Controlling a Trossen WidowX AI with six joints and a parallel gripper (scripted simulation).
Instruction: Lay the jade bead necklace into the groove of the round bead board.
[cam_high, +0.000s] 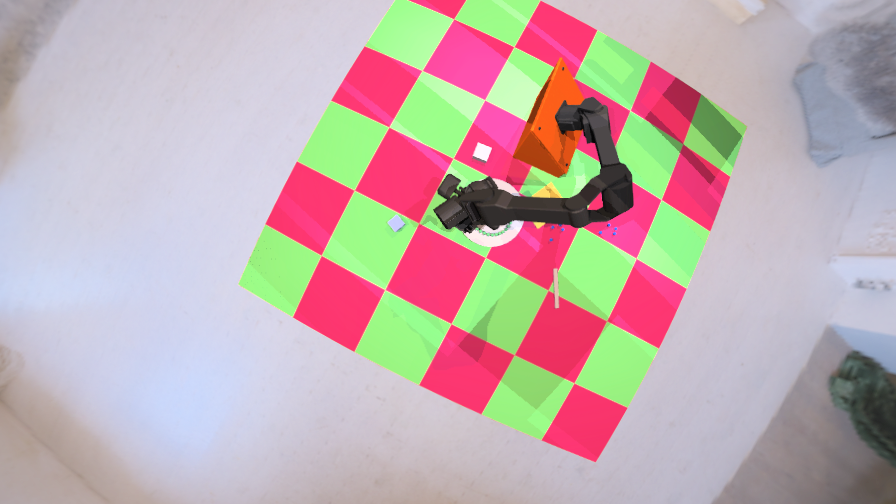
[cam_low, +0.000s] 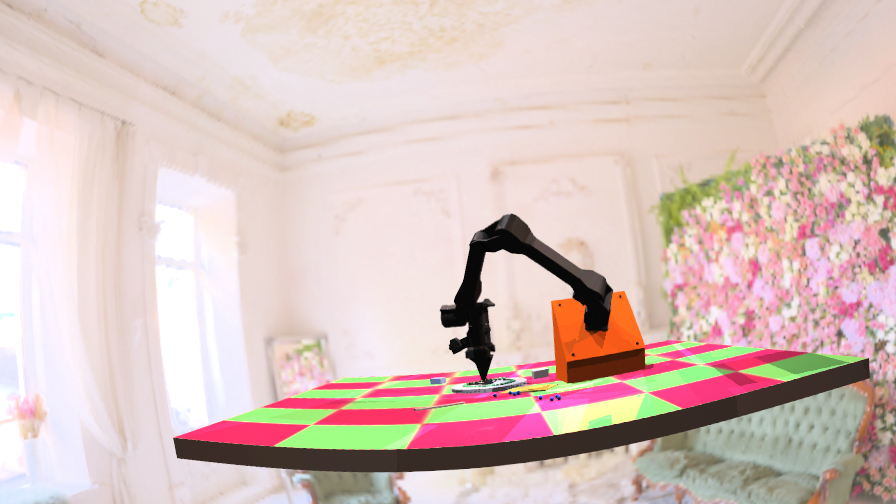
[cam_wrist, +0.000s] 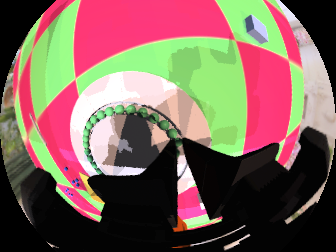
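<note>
Right now my gripper tip is 60 mm to the right of the round bead board, 20 mm past it and 10 mm above it. Round my gripper tip: pale blue cube: 150 mm to the right, 150 mm ahead, 10 mm below; white cube: 160 mm behind, 50 mm to the right; yellow patch: 190 mm to the left, 130 mm behind, 10 mm below.
</note>
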